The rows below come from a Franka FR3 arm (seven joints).
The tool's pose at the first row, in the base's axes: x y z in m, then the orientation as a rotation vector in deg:
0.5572, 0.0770, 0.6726, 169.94, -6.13, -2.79
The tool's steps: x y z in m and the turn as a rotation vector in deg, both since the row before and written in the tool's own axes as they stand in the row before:
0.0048, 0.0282, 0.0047, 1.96, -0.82, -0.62
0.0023, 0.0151, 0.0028, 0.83, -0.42, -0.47
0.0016, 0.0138, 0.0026, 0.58, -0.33, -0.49
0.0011, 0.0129, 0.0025, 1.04, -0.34, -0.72
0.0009, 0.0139, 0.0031, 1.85, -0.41, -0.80
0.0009, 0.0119, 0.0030, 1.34, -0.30, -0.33
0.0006, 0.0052, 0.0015, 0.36, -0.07, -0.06
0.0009, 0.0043, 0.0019, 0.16, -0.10, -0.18
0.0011, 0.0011, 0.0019, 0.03, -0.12, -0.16
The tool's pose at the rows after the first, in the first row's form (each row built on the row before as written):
0.5599, 0.0481, 0.6727, 171.94, -5.42, -4.02
0.5612, 0.0326, 0.6719, 172.80, -4.81, -4.68
0.5619, 0.0185, 0.6710, 173.40, -4.14, -5.22
0.5623, 0.0054, 0.6699, 174.47, -3.14, -5.79
0.5625, -0.0088, 0.6681, 176.35, -2.07, -6.49
0.5629, -0.0209, 0.6658, 177.69, -1.66, -6.99
0.5633, -0.0262, 0.6645, 178.05, -1.59, -7.11
0.5640, -0.0306, 0.6627, 178.21, -1.32, -7.27
0.5649, -0.0318, 0.6607, 178.24, -1.08, -7.46

